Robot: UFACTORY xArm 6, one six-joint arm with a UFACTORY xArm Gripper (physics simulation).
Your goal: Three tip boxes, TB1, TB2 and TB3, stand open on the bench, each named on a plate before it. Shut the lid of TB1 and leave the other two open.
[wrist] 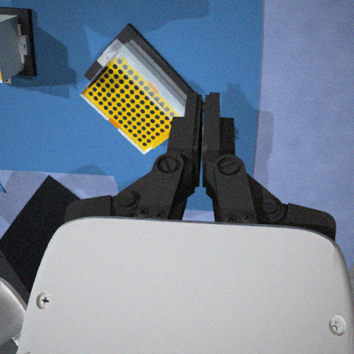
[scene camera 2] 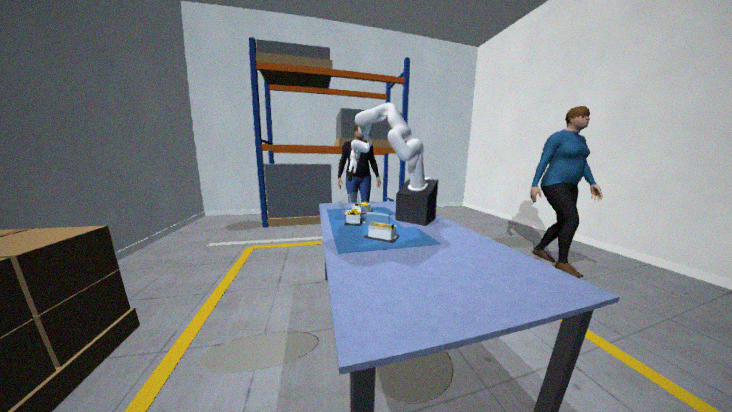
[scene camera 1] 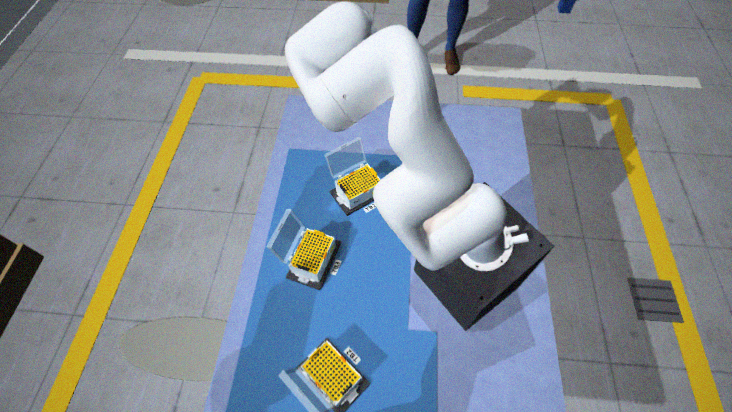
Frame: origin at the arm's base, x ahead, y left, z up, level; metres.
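Where they show: gripper, fingertip midpoint: [scene camera 2: 349, 181]; arm's base, origin of the base link: [scene camera 2: 417, 186].
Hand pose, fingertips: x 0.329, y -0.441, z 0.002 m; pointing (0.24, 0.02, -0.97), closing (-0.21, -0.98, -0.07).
Note:
Each offset is from my fingertips to the top centre of the thing. "spot": to the spot under its first point. Level surfaces: height alone.
TB1 [scene camera 1: 357, 181] [scene camera 2: 362, 206] [wrist: 131, 105], a pale box with a yellow tip rack, stands on a dark base with its clear lid {spot: dx -0.025, dy +0.061, dz -0.132 m} [scene camera 1: 346, 158] raised. Its plate is partly hidden by the arm in scene camera 1. TB3 [scene camera 1: 312, 250] [scene camera 2: 353, 217], in the middle, has its lid {spot: dx +0.149, dy +0.312, dz -0.136 m} [scene camera 1: 287, 236] open. TB2 [scene camera 1: 331, 371] [scene camera 2: 381, 231], nearest scene camera 2, has its lid [scene camera 1: 307, 391] open too. My gripper [scene camera 2: 349, 177] [wrist: 203, 113] is shut and empty, above the bench on TB1's side; in the wrist view its fingers overlap TB1's right corner. The arm hides it in scene camera 1.
A blue mat {dz -0.229 m} [scene camera 1: 379, 286] [scene camera 2: 353, 246] lies under the boxes on the lilac bench {dz -0.232 m} [scene camera 1: 491, 133] [scene camera 2: 450, 291]. The arm stands on a black block [scene camera 1: 445, 289] [scene camera 2: 415, 206] at the bench's side. Part of another box [wrist: 8, 45] shows at the wrist view's left edge. Two people stand beyond the bench.

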